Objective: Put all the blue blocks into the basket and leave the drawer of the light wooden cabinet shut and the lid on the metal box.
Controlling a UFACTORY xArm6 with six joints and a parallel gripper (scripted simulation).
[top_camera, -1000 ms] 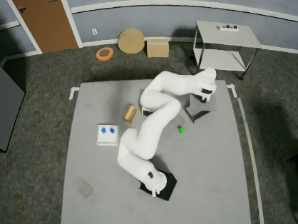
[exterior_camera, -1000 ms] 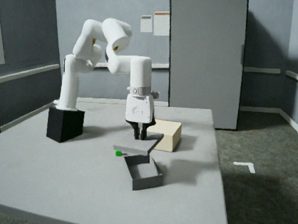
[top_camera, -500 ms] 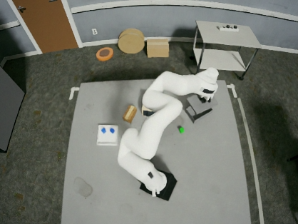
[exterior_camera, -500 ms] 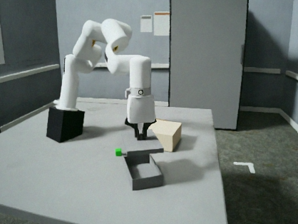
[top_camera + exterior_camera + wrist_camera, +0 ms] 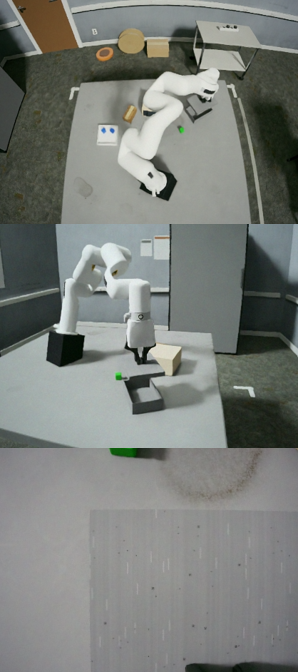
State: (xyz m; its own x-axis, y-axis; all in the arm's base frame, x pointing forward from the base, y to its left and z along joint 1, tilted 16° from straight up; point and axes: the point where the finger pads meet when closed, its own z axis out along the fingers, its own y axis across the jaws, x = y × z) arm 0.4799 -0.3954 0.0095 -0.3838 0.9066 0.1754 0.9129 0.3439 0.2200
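Now: the metal box 16 cm below my hand. The rest, counted from my hand: lid (3 cm below); then light wooden cabinet (6 cm ahead, 32 cm to the left, 14 cm below); then green block (13 cm behind, 16 cm to the left, 17 cm below).
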